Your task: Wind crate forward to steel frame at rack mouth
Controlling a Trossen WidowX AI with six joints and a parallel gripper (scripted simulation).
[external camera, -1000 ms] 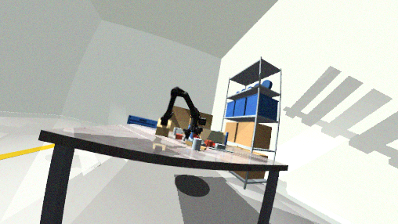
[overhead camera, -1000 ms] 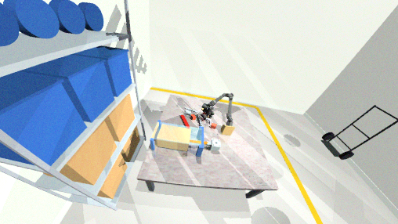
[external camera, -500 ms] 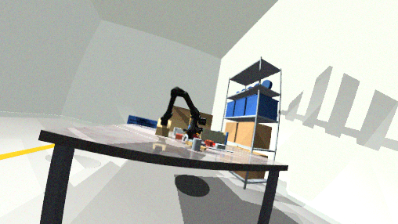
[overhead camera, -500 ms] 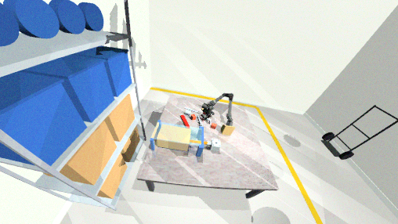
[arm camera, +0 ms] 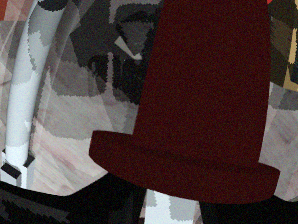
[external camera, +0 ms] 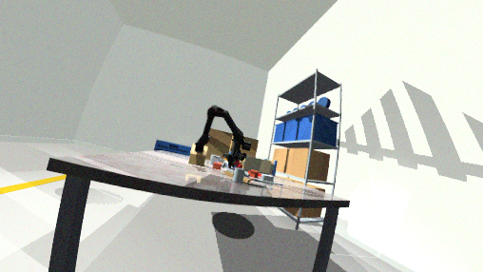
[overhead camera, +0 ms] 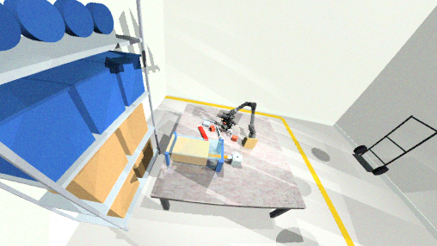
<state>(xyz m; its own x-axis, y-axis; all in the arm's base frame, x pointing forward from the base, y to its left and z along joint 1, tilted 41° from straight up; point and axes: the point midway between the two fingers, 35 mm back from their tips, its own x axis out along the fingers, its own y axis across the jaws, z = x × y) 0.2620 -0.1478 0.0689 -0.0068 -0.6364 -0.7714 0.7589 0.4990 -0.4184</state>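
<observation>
Now: gripper tip 100 mm past the winch and 410 mm to the right of it. From my gripper tip the other things lie so: red bar: 280 mm ahead, 110 mm to the left, 20 mm below.
</observation>
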